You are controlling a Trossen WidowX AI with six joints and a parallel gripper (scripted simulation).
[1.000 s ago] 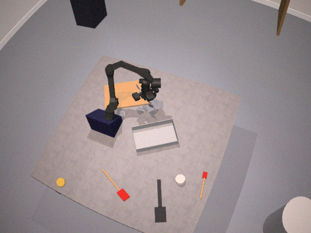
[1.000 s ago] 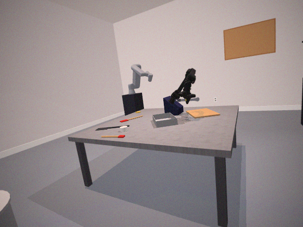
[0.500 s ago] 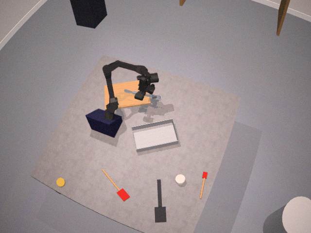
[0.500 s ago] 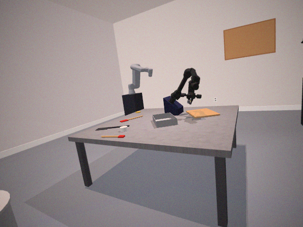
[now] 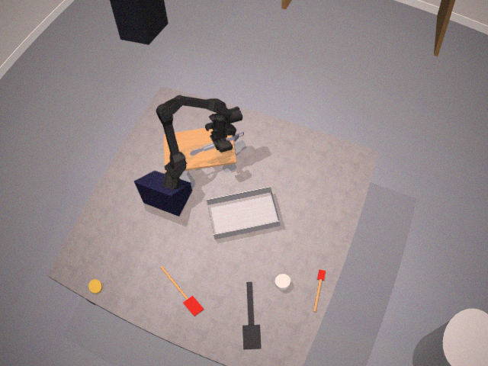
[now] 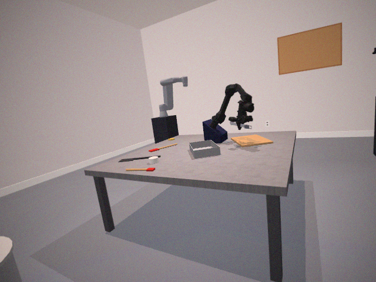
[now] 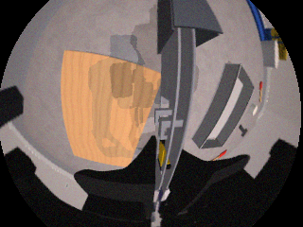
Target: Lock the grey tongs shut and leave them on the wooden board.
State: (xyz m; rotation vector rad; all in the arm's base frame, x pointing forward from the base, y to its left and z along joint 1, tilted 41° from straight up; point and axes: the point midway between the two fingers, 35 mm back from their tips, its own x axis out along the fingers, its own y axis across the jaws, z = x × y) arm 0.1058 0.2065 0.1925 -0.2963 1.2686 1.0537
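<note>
Now: gripper tip 14 cm past the wooden board, 4 cm to the right of it and 11 cm above it. Also, from my gripper tip: white disc: 52 cm ahead, 46 cm to the right, 10 cm below; then grey roasting tin: 22 cm ahead, 22 cm to the right, 9 cm below; then red spatula: 15 cm ahead, 68 cm to the right, 11 cm below.
</note>
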